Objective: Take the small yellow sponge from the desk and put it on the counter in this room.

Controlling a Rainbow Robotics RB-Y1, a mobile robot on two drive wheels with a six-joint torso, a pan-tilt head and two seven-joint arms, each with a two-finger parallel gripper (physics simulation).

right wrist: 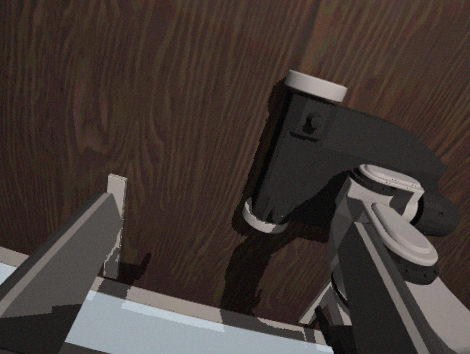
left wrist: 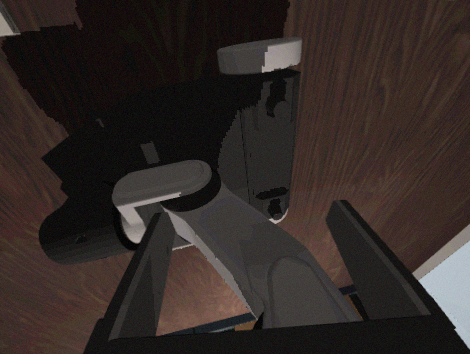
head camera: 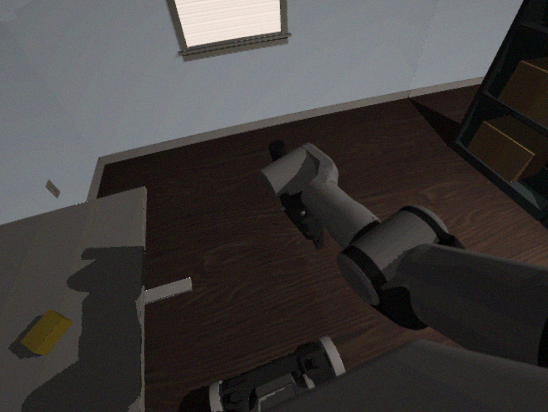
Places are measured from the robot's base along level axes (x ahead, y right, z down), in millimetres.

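Where they show: left gripper, fingertip midpoint: [right wrist: 333, 308] [left wrist: 250, 216]; right gripper, fingertip midpoint: [right wrist: 229, 223] [head camera: 308, 233].
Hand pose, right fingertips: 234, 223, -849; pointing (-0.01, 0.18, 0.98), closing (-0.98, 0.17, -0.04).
Note:
After its pixels a point has its place, as x, y, z.
The small yellow sponge [head camera: 46, 332] {260, -555, -765} lies on the pale desk [head camera: 117, 217] {669, -393, -720} at the lower left of the head view, beside an arm-shaped shadow. My right gripper [head camera: 317, 241] [right wrist: 229, 223] {234, 223, -849} is open and empty; in the head view it hangs over the floor, well to the right of the desk and sponge. My left gripper [left wrist: 250, 216] {-143, -222, -537} is open, with its fingers wide apart and nothing between them. It does not show in the head view. The sponge does not show in either wrist view. The counter cannot be made out in these views.
A pale desk leg [head camera: 170, 290] sticks out past the desk's right edge. A dark shelf unit [head camera: 481, 101] {1058, 2154, -449} with brown boxes [head camera: 501, 147] {709, 2096, -260} stands at the right. A wall with a window [head camera: 232, 20] {2134, 496, -979} runs behind. My wheeled base [left wrist: 270, 150] {-4, -46, -191} [right wrist: 300, 165] {-24, 15, -191} shows in both wrist views.

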